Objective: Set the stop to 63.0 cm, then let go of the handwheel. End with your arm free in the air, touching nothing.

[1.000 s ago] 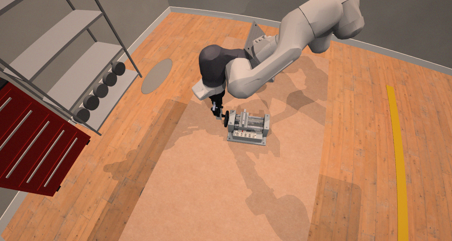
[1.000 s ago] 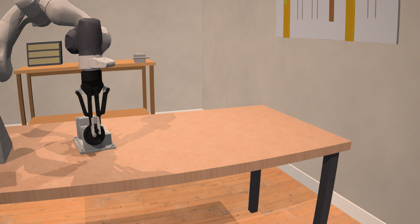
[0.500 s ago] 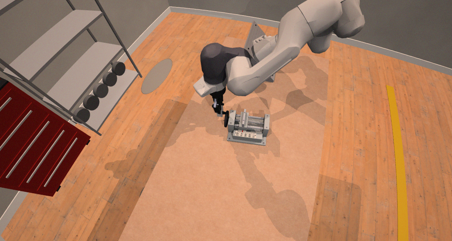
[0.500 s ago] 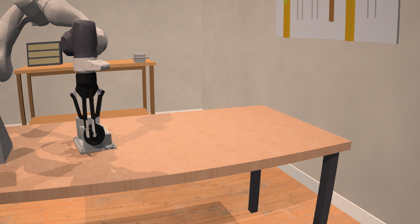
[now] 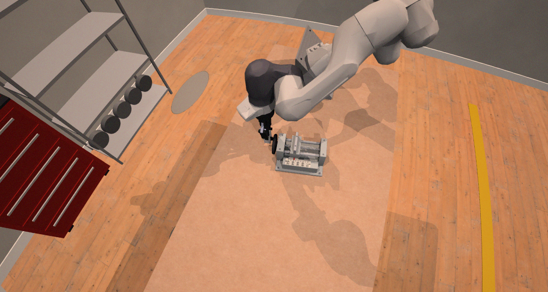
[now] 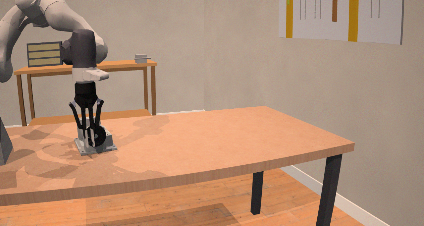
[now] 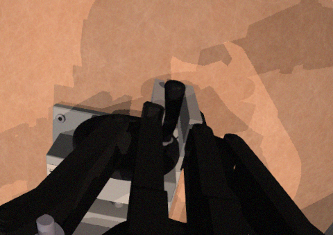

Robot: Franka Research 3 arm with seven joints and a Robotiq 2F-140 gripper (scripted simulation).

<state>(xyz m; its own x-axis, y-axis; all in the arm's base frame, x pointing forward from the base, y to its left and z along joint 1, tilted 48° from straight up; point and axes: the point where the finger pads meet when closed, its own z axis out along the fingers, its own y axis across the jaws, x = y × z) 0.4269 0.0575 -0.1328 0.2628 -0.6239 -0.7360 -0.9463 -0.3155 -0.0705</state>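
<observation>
Right now the sliding stop is 13 cm to the left of my hand and 1 cm above it. From my hand the other things lie so: black handwheel: 2 cm to the left, 1 cm below.
</observation>
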